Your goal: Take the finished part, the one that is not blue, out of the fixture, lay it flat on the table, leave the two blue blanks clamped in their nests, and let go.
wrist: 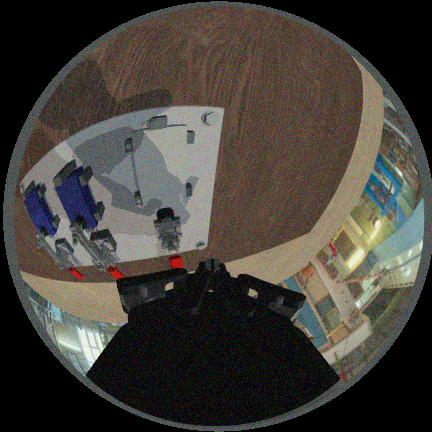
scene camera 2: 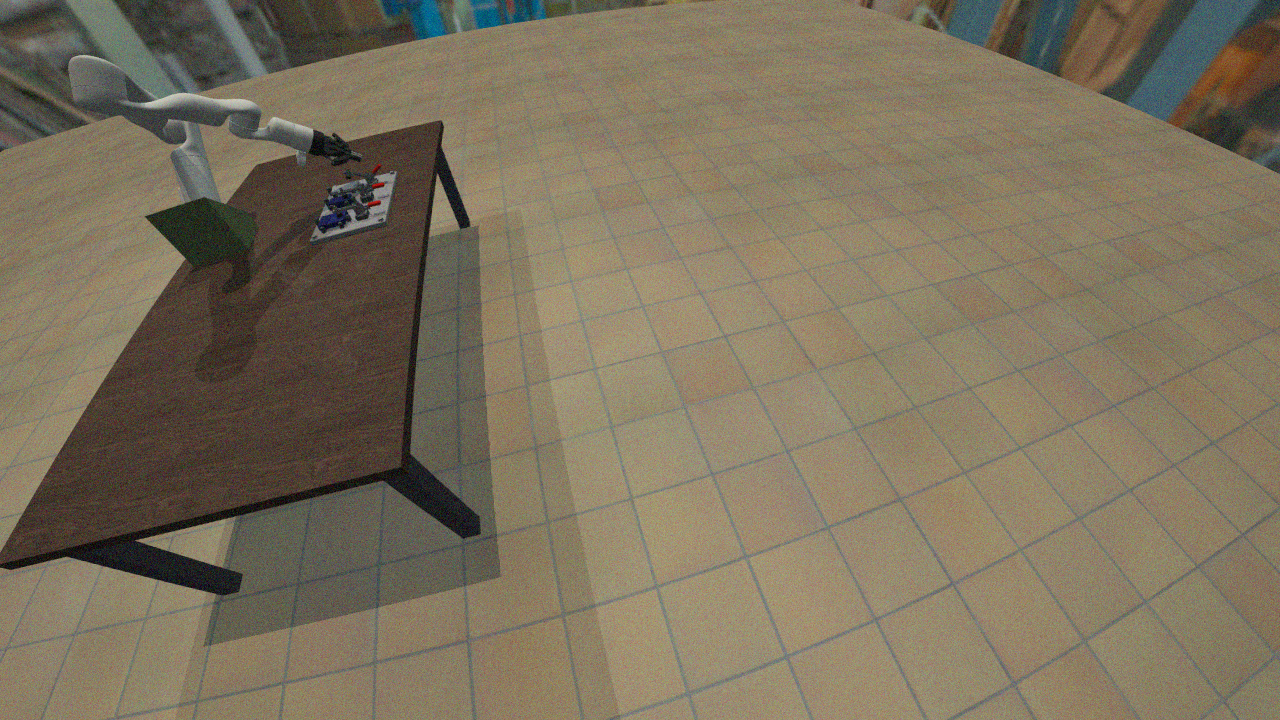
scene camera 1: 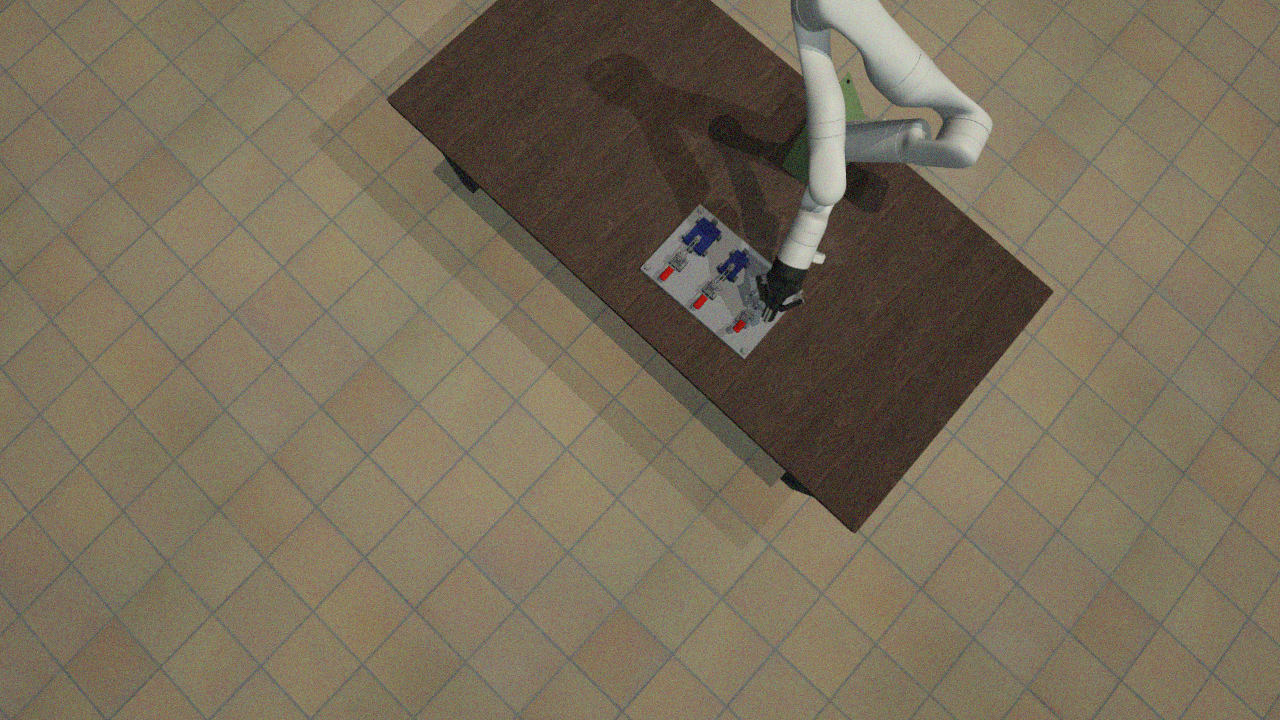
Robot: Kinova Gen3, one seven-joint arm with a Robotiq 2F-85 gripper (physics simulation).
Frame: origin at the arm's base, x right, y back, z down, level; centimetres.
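Seen in the pictures: gripper, fingertip midpoint: (wrist: 211, 265) (scene camera 2: 361, 158) (scene camera 1: 766, 321); arm's base, origin of the base link: (scene camera 2: 207, 215).
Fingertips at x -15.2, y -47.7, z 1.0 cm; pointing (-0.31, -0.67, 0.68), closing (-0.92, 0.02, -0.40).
Pixels of each thing's middle, then the offset from my fingertips to it. Level surfaces: height alone.
- finished part, body centre: (wrist: 160, 169) (scene camera 2: 345, 188) dx +3.9, dy +8.7, dz +6.8 cm
- red handle, body centre: (wrist: 176, 265) (scene camera 1: 739, 326) dx +3.8, dy -4.2, dz +3.1 cm
- Dark wooden table, its level: dz +9.4 cm
The finished part (wrist: 172, 155) (scene camera 2: 347, 188) is a pale flat block. It lies between small grey stops in the end nest of the light grey fixture plate (scene camera 1: 718, 325) (scene camera 2: 358, 228) (wrist: 205, 165). Its clamp (wrist: 169, 232), with a red handle (wrist: 176, 262) (scene camera 1: 739, 325), is swung back off the part. Two blue blanks (wrist: 77, 197) (wrist: 39, 210) (scene camera 1: 733, 264) (scene camera 1: 702, 234) sit in the other nests under their clamps. My gripper (wrist: 211, 265) (scene camera 1: 768, 315) (scene camera 2: 358, 158) is shut and empty. It hangs tilted above the end nest's side of the plate, apart from the part, which it partly hides in scene camera 1.
The other two clamps' red handles (wrist: 116, 272) (wrist: 76, 273) stick out toward the table's near long edge. A green wedge-shaped bracket (scene camera 2: 210, 234) (scene camera 1: 850, 100) stands at the arm's base. Dark wooden table (scene camera 1: 939, 295) (wrist: 280, 125) surrounds the plate.
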